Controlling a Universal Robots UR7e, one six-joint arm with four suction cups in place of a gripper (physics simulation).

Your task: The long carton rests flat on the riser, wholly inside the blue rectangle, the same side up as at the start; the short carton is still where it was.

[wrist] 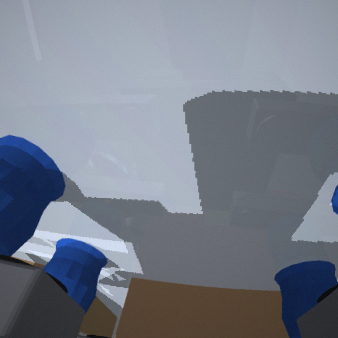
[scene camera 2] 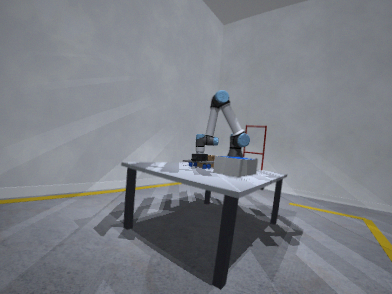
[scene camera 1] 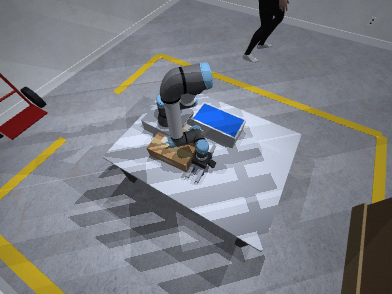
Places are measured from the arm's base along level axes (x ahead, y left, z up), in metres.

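Where they show: hand at its tool point: [wrist: 188,224].
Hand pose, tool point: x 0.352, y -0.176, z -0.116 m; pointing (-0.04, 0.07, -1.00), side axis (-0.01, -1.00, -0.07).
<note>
After its pixels a point has its place.
The long carton [scene camera 1: 172,152] {x 0.167, y -0.237, z -0.003 m} [wrist: 200,307] {x 0.291, y -0.186, z -0.095 m} lies flat on the table beside the arm, away from the riser. The short carton [wrist: 100,317] {x 0.187, y -0.081, z -0.095 m} shows in part at the lower left of the wrist view; the arm mostly hides it in scene camera 1. The riser [scene camera 1: 212,134] {x 0.339, y 0.050, z -0.056 m} [scene camera 2: 235,166] {x 0.524, y 0.205, z -0.042 m} is a grey box with a blue rectangle [scene camera 1: 218,120] {x 0.343, y 0.139, z 0.011 m} on top, with no carton on it. My gripper [scene camera 1: 199,174] [scene camera 2: 200,164] {x 0.352, y -0.176, z -0.116 m} [wrist: 185,225] {x 0.352, y -0.176, z -0.116 m} is low over the table, just past the long carton's near end. Its blue cups show no carton against them, so it is open.
The white table [scene camera 1: 280,150] {x 0.836, y 0.171, z -0.109 m} [scene camera 2: 170,172] {x 0.845, y -0.075, z -0.109 m} carries the robot base beside the riser. A red hand truck [scene camera 1: 22,120] [scene camera 2: 256,126] stands on the floor beyond the table. A person [scene camera 1: 267,25] is at the top of scene camera 1, and a brown object [scene camera 1: 377,250] stands at its lower right.
</note>
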